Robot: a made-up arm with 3 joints. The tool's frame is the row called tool.
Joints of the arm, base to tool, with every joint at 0 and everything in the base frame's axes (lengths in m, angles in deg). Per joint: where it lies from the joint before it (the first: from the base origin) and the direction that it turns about. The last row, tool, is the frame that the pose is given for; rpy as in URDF.
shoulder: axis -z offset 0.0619 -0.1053 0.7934
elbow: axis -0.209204 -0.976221 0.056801 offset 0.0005 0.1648 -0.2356
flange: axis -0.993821 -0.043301 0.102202 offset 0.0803 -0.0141 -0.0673
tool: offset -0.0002 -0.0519 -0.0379 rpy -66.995 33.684 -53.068
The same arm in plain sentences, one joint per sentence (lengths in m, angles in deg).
The arm has three revolute joints in a row. What follows holds with every joint at zero, and every direction is one of the base frame's. Joint 1 sits 0.0619 m along +x and 0.1053 m along -y and 0.7934 m along +z from the base frame's origin and rotates about -z. Joint 2 sits 0.0005 m along +x and 0.1648 m along +y and 0.2356 m along -z from joint 1 and rotates about the direction (-0.209204, -0.976221, 0.056801). Joint 3 sits 0.0803 m along +x and 0.0141 m along -y and 0.0673 m along -z from joint 2 and rotates about the direction (-0.993821, -0.043301, 0.102202). The tool frame, which is the frame that the pose is given for, sits 0.0002 m along -x and 0.0519 m along -y and 0.0379 m along -z from joint 3; its axes are the base frame's turned by roll -67.00, pitch 33.68 and yaw -53.07 deg (as in URDF: about the fixed x, then y, then z).
